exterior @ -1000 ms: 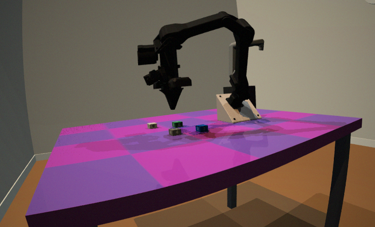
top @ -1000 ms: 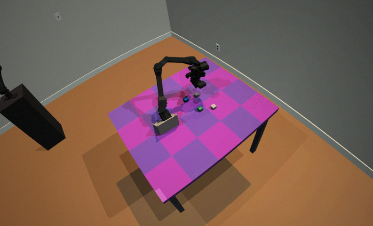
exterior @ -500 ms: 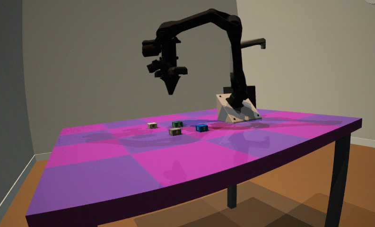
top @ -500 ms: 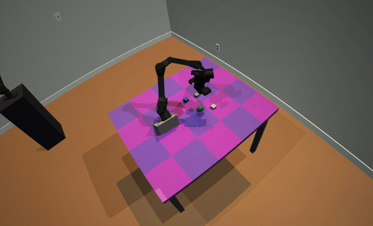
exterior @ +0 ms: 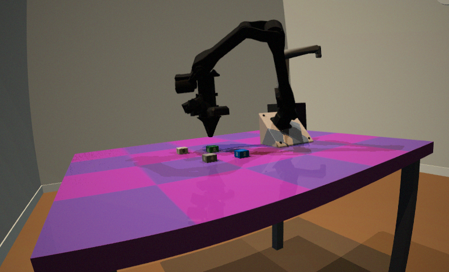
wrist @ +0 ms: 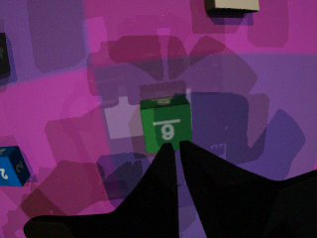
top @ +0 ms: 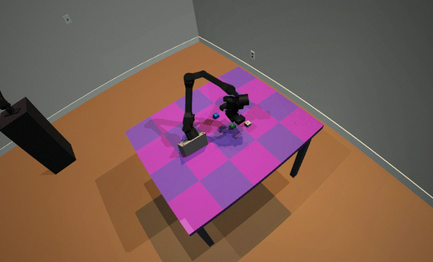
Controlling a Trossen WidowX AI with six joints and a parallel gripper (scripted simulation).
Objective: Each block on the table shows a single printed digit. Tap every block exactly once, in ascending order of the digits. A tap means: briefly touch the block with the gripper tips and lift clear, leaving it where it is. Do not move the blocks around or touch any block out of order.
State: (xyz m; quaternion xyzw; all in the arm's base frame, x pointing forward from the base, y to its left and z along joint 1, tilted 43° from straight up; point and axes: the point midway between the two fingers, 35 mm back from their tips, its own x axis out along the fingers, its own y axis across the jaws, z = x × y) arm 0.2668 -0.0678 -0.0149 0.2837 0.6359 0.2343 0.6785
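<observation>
My gripper tip is 4 cm above the green block. The rest, counted from my gripper tip: beige block marked 0: 8 cm ahead, 6 cm to the right, 4 cm below; grey-tan block: 8 cm ahead, 13 cm to the left, 4 cm below; blue block marked 2: 2 cm behind, 15 cm to the left, 4 cm below.
</observation>
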